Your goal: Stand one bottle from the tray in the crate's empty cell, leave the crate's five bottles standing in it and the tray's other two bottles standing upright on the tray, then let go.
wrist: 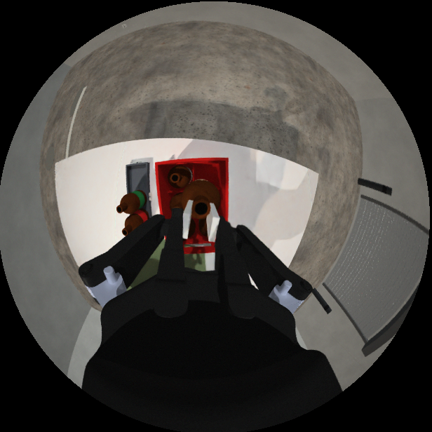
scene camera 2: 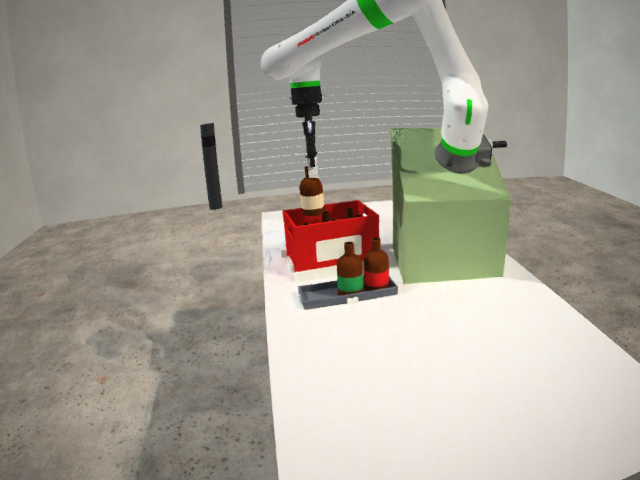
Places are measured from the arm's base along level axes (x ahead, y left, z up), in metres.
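Where they show: gripper, between the fingertips: [scene camera 2: 313, 176]; arm's base, origin of its link: [scene camera 2: 457, 157].
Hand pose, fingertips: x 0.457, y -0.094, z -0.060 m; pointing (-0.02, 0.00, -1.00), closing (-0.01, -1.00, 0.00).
Each offset is from my fingertips to the centre of the thing. "spot": to the spot under its first point. Level surfaces: height alone.
My gripper [scene camera 2: 311, 169] [wrist: 199, 210] is shut on the neck of a brown bottle with a cream label {dy +0.000, dx +0.010, dz -0.044 m} [scene camera 2: 311, 193] [wrist: 202, 191]. That bottle hangs upright at the far-left part of the red crate {dy +0.012, dx -0.043, dz -0.210 m} [scene camera 2: 302, 248] [wrist: 224, 165] in the scene view, its lower end at rim height or slightly below. Bottle necks show inside the crate; in the wrist view one crate bottle [wrist: 179, 177] stands at the upper left, others are partly hidden by the held bottle and fingers. A green-labelled bottle {dy +0.253, dx -0.072, dz -0.215 m} [scene camera 2: 349, 271] [wrist: 131, 203] and a red-labelled bottle {dy +0.240, dx -0.152, dz -0.215 m} [scene camera 2: 376, 266] [wrist: 134, 223] stand upright on the dark tray {spot: dy +0.251, dx +0.024, dz -0.292 m} [scene camera 2: 317, 295] [wrist: 137, 175].
The tray lies beside the crate on the white table {dz -0.298 m} [scene camera 2: 439, 361] [wrist: 90, 200]. The green block [scene camera 2: 449, 237] that carries the arm's base stands right of the crate in the scene view. A dark post [scene camera 2: 211, 167] shows at the left, beyond the table.
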